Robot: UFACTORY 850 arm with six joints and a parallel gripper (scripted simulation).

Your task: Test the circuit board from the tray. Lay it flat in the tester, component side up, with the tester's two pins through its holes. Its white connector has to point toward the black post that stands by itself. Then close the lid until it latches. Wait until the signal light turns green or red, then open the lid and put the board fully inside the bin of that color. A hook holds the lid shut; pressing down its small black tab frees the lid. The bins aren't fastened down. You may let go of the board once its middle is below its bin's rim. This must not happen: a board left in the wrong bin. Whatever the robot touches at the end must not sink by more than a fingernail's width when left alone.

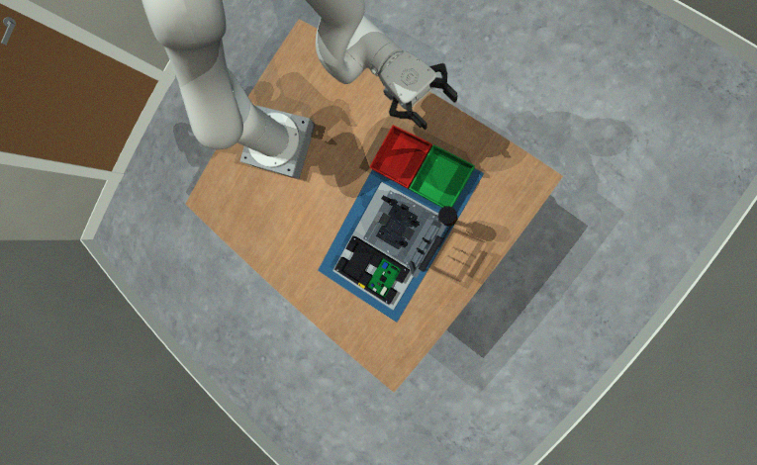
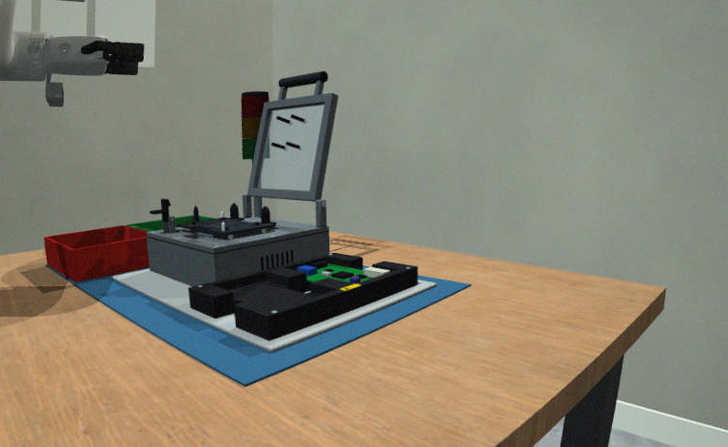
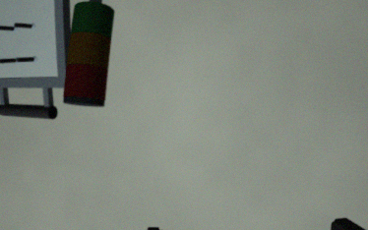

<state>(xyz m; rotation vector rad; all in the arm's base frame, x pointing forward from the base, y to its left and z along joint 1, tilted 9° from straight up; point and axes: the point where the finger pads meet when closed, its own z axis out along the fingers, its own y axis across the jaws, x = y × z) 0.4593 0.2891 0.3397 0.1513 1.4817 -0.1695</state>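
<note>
My hand is 90 mm short of the green circuit board, 460 mm to the left of it and 320 mm above it. Also, from my hand: black hook (40 mm behind, 240 mm to the right, 250 mm below); see-through lid (150 mm ahead, 280 mm to the right, 150 mm below); green bin (50 mm ahead, 90 mm to the right, 320 mm below).
</note>
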